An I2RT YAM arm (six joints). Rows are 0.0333 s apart.
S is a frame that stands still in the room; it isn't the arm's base.
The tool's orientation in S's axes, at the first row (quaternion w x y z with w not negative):
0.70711 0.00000 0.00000 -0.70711
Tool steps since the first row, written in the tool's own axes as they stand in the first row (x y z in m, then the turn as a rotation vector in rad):
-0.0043 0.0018 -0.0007 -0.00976 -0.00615 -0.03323
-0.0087 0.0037 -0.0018 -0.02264 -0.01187 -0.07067
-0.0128 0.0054 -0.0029 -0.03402 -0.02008 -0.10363
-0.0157 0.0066 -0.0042 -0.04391 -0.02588 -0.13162
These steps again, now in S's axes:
0.0018 0.0043 -0.0007 -0.00615 0.00976 -0.03323
0.0037 0.0087 -0.0018 -0.01187 0.02264 -0.07067
0.0054 0.0128 -0.0029 -0.02008 0.03402 -0.10363
0.0066 0.0157 -0.0042 -0.02588 0.04391 -0.13162

